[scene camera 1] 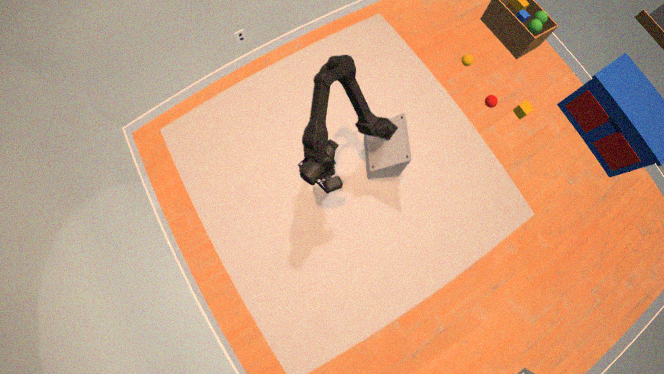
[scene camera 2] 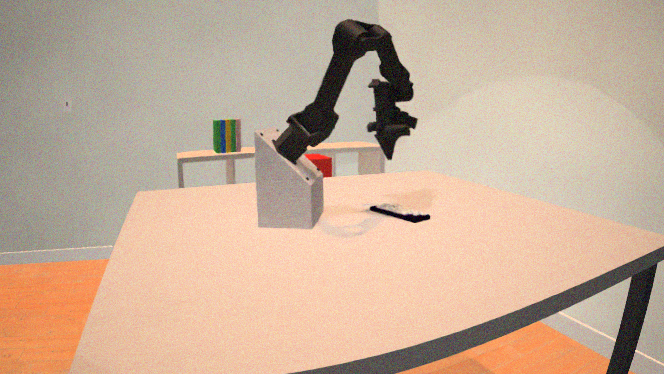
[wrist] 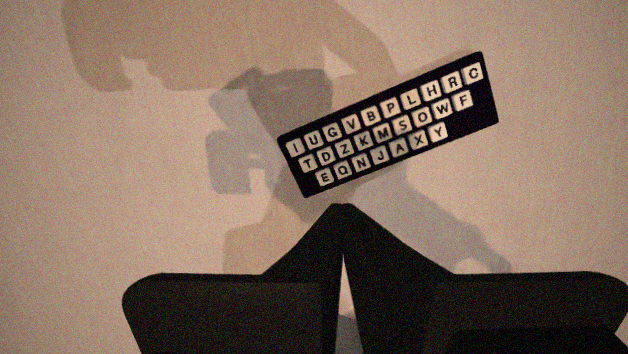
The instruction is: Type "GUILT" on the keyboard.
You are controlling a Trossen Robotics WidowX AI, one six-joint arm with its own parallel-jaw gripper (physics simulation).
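Pixels of known places: gripper, between the fingertips: [scene camera 1: 323, 173] [scene camera 2: 389, 159] [wrist: 341, 213]; arm's base, origin of its link: [scene camera 1: 388, 129] [scene camera 2: 283, 152].
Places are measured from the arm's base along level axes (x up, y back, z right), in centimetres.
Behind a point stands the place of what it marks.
Observation:
The black keyboard [scene camera 2: 400, 215] @[x -17.0, y -25.1, z 15.9 cm] [wrist: 480, 112] @[x -16.8, y -26.1, z 20.2 cm] lies flat on the table, slanting up to the right in the wrist view. Its pale keys stand in three rows. In the wrist view, I [wrist: 295, 147] @[x -16.3, y -30.4, z 5.0 cm], U [wrist: 313, 140] @[x -16.3, y -30.2, z 6.7 cm] and G [wrist: 331, 132] @[x -16.3, y -30.2, z 8.3 cm] are at the left of the top row. L [wrist: 410, 99] @[x -16.3, y -29.8, z 15.2 cm] is further right in that row, and T [wrist: 307, 163] @[x -16.3, y -28.6, z 5.3 cm] is leftmost in the middle row. My gripper [scene camera 2: 389, 158] @[x -3.5, y -28.8, z 8.0 cm] [wrist: 341, 213] @[x -3.5, y -28.8, z 8.0 cm] is shut and empty, pointing down well above the keyboard. In scene camera 1 the keyboard does not show and the arm hides the fingertips.
The grey base block [scene camera 1: 392, 150] @[x 0.6, y -5.9, z -6.5 cm] [scene camera 2: 285, 195] @[x -9.8, y 2.3, z 4.1 cm] carries the arm on the pale table [scene camera 1: 400, 240] @[x -18.0, y -26.9, z -32.2 cm] [scene camera 2: 300, 280] @[x -18.0, y 18.4, z 33.5 cm]. A shelf [scene camera 2: 205, 154] with books [scene camera 2: 226, 135] and a red box [scene camera 2: 321, 165] stand behind. The arm's shadows fall across the keyboard's left part and the table.

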